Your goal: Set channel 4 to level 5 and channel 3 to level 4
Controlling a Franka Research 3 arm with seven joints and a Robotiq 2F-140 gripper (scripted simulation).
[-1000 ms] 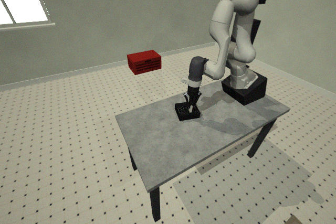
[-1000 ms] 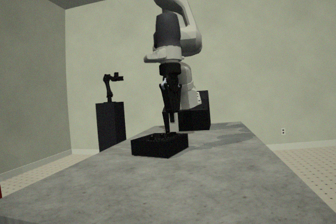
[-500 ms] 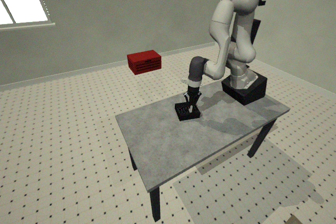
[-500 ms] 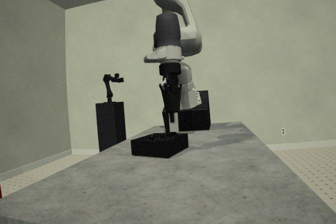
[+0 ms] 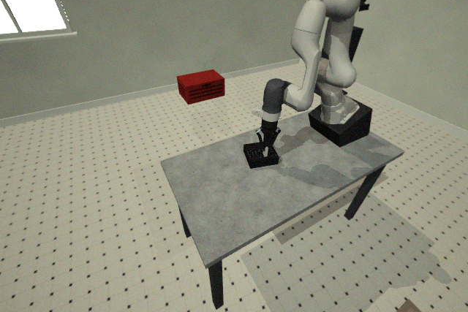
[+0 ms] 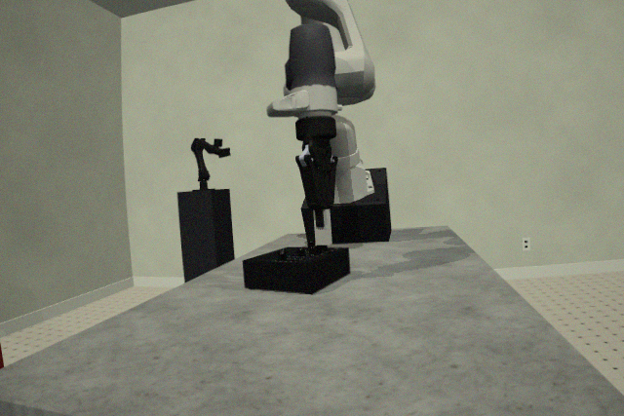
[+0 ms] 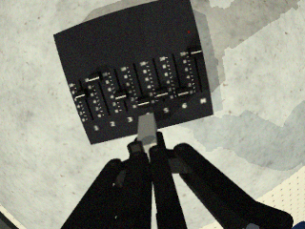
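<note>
The fader cap is 1 cm behind my hand, 2 cm to the right of it and 4 cm below it. Round my hand: fader: 1 cm ahead, 4 cm to the right, 4 cm below.
</note>
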